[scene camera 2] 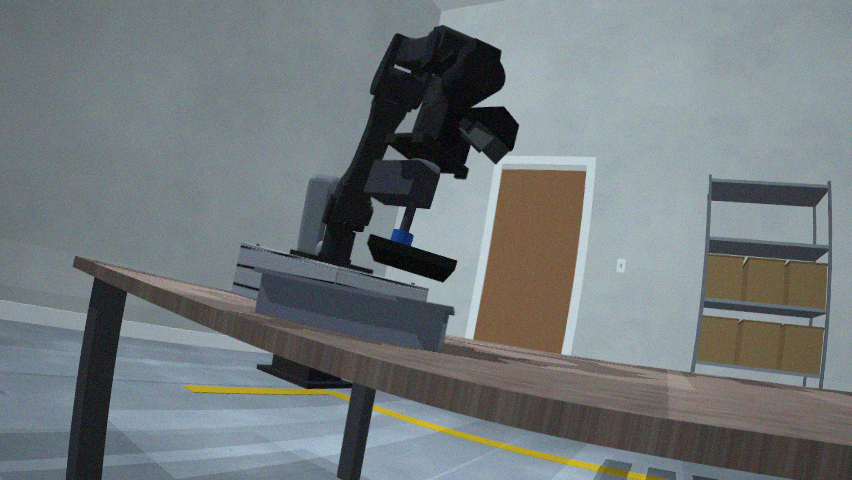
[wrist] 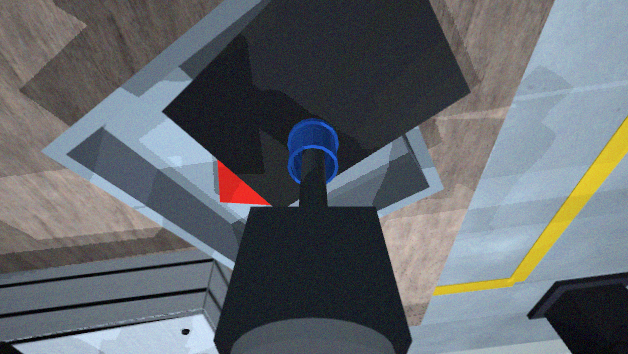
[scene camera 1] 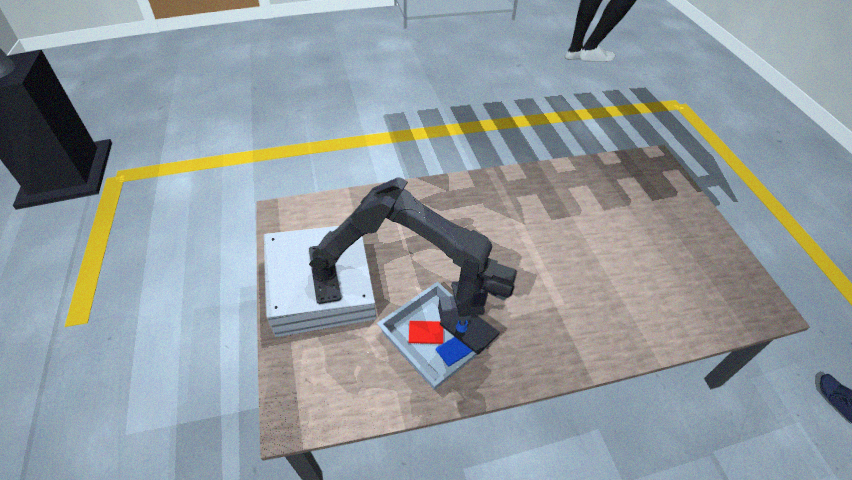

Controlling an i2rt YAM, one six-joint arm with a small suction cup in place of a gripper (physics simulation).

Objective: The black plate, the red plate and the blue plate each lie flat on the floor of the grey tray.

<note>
The suction cup [scene camera 2: 400, 236] holds a black plate [scene camera 2: 384, 251], clear of everything else. A red plate [scene camera 1: 424, 332] rests on a grey tray [scene camera 1: 424, 358].
The black plate shows as well in the wrist view [wrist: 372, 77] and in scene camera 1 [scene camera 1: 479, 334]. The red plate is seen too in the wrist view [wrist: 232, 189]. The suction cup shows as well in the wrist view [wrist: 309, 133] and in scene camera 1 [scene camera 1: 458, 308]. Scene camera 2 does not show the red plate, which is hidden by the grey tray.
</note>
